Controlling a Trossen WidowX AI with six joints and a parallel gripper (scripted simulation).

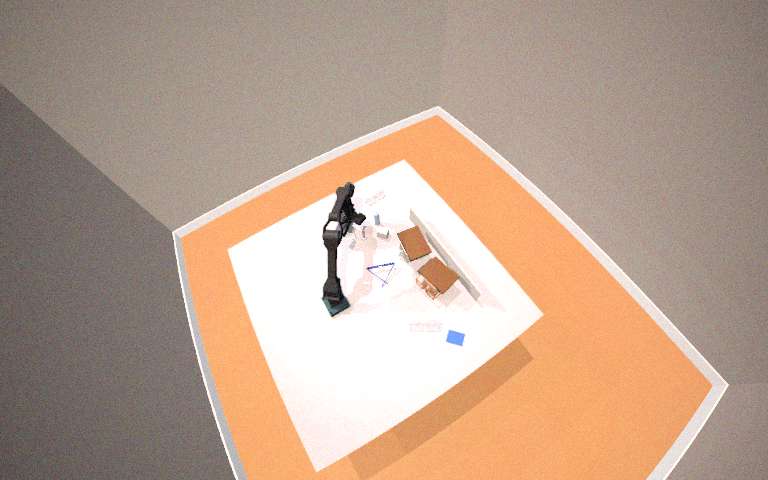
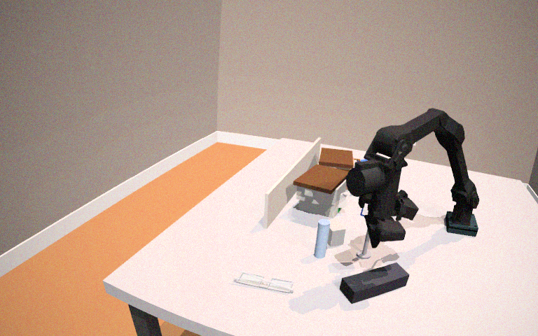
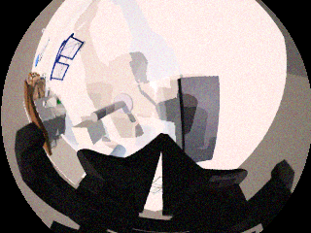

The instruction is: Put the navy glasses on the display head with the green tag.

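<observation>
My gripper tip is 30 mm past the dark block, 50 mm to the right of it and 60 mm above it. From my gripper tip the other things lie so: grey peg (30 mm ahead, 80 mm to the right, 50 mm below); then light blue cylinder (140 mm ahead, 30 mm to the right, 30 mm below); then beige cube (140 mm ahead, 110 mm to the right, 50 mm below).
</observation>
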